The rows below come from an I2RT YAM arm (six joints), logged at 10 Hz.
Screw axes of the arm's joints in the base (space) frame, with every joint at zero. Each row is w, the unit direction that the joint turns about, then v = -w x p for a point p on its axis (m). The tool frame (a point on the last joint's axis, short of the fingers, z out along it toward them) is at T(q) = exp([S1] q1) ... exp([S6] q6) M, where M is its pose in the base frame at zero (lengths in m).
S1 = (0, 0, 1, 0.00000, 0.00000, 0.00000)
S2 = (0, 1, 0, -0.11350, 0.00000, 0.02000)
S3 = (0, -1, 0, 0.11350, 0.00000, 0.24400)
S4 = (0, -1, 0, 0.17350, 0.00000, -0.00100)
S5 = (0, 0, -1, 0.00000, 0.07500, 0.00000)
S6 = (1, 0, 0, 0.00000, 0.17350, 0.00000)
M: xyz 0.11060 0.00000 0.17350 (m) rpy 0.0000 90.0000 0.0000 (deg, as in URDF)
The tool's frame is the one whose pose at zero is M.
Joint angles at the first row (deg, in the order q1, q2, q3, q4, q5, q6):
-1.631, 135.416, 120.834, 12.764, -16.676, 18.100
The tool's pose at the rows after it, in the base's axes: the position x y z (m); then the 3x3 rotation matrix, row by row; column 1 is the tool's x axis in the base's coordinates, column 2 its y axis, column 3 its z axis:
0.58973 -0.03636 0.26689; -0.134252 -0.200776 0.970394; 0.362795 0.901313 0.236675; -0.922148 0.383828 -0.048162
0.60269 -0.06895 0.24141; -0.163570 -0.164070 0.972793; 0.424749 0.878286 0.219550; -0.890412 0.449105 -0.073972
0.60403 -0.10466 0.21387; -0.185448 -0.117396 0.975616; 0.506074 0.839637 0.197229; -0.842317 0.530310 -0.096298
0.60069 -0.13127 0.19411; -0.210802 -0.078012 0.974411; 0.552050 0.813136 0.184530; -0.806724 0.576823 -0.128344
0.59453 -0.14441 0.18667; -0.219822 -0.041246 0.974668; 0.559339 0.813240 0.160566; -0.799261 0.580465 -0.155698
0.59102 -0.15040 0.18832; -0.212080 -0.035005 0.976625; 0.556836 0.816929 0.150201; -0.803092 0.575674 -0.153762
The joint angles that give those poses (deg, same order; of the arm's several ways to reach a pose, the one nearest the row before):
-4.612, 143.001, 129.236, 10.857, -18.297, 21.685
-7.696, 149.393, 136.080, 8.788, -20.356, 25.188
-11.099, 152.655, 136.677, 9.999, -22.417, 29.907
-13.687, 154.241, 136.129, 10.024, -24.195, 32.232
-15.011, 153.334, 133.394, 10.123, -24.050, 31.955
-15.642, 152.493, 132.090, 10.707, -24.077, 31.647

